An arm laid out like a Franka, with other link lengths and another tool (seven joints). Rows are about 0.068 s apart.
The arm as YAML. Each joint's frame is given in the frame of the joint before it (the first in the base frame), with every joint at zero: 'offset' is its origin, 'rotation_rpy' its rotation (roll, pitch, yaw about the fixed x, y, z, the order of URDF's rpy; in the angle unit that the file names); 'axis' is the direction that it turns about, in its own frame. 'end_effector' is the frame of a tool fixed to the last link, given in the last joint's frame.
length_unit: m
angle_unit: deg
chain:
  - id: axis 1
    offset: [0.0, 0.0, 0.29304]
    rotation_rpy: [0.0, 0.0, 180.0]
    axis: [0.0, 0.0, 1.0]
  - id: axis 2
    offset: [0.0, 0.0, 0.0]
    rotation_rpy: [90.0, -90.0, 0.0]
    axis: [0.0, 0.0, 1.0]
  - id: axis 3
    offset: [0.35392, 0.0, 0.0]
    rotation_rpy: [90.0, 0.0, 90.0]
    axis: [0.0, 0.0, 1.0]
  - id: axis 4
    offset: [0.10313, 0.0, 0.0]
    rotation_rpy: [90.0, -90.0, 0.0]
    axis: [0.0, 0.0, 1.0]
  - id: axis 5
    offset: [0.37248, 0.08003, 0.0]
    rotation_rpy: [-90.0, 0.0, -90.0]
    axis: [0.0, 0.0, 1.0]
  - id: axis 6
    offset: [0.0, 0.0, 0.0]
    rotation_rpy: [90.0, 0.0, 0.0]
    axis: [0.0, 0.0, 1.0]
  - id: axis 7
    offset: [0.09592, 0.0, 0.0]
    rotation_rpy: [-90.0, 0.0, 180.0]
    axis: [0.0, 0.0, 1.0]
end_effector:
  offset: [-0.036, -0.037, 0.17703]
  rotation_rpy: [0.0, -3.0, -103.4]
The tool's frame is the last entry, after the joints.
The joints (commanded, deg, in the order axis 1, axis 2, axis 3, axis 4, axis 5, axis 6, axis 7), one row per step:
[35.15, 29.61, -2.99, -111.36, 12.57, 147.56, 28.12]
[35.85, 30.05, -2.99, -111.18, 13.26, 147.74, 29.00]
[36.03, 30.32, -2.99, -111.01, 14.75, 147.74, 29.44]
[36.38, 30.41, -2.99, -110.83, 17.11, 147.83, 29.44]
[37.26, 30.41, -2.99, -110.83, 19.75, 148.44, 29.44]
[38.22, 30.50, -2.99, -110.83, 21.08, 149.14, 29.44]
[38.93, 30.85, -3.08, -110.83, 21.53, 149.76, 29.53]
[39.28, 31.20, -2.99, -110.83, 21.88, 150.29, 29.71]
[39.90, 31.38, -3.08, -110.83, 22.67, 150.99, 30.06]
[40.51, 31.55, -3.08, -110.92, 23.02, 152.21, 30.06]
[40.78, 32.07, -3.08, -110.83, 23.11, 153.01, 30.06]
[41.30, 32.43, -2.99, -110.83, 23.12, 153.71, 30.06]
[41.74, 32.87, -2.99, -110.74, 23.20, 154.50, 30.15]
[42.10, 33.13, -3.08, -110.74, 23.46, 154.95, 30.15]
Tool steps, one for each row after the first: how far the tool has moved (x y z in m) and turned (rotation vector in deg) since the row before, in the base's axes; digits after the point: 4 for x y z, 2 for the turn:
[-0.0045, 0.0069, -0.0040, 0.33, 0.40, -0.72]
[-0.0020, 0.0017, -0.0028, 0.75, 0.63, -1.41]
[-0.0025, 0.0040, -0.0008, 1.34, 0.62, -1.50]
[-0.0053, 0.0091, -0.0001, 1.60, 0.32, -1.28]
[-0.0050, 0.0098, -0.0002, 0.87, -0.12, -0.21]
[-0.0032, 0.0059, -0.0030, 0.18, -0.15, 0.07]
[-0.0024, 0.0039, -0.0033, 0.17, -0.03, -0.13]
[-0.0026, 0.0050, -0.0010, 0.49, -0.18, -0.56]
[-0.0016, 0.0059, -0.0001, 0.40, -0.80, 0.07]
[-0.0003, 0.0025, -0.0038, 0.02, -0.38, 0.03]
[-0.0029, 0.0057, -0.0028, 0.04, -0.34, 0.44]
[-0.0014, 0.0042, -0.0028, 0.08, -0.41, 0.13]
[-0.0013, 0.0023, -0.0021, 0.07, -0.16, -0.02]

